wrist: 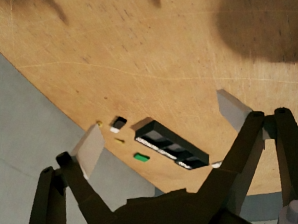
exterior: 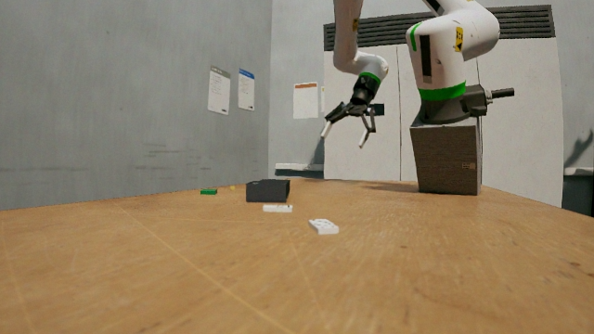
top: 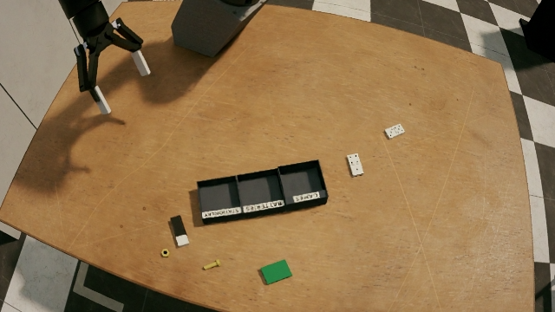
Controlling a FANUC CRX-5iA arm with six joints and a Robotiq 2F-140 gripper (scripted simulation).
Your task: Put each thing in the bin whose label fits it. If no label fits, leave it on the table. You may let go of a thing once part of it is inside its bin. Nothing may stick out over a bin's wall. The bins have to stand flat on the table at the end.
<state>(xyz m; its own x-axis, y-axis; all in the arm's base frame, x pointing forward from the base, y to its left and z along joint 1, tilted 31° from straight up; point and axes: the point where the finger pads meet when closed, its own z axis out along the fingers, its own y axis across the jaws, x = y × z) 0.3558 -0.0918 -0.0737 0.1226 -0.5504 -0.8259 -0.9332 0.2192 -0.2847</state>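
The black three-part bin tray lies 6 cm ahead of my hand, 33 cm to the left of it and 14 cm below it. Round my hand: yellow bolt (23 cm ahead, 30 cm to the left, 16 cm below); yellow nut (25 cm ahead, 19 cm to the left, 16 cm below); flat green block (20 cm ahead, 42 cm to the left, 16 cm below).
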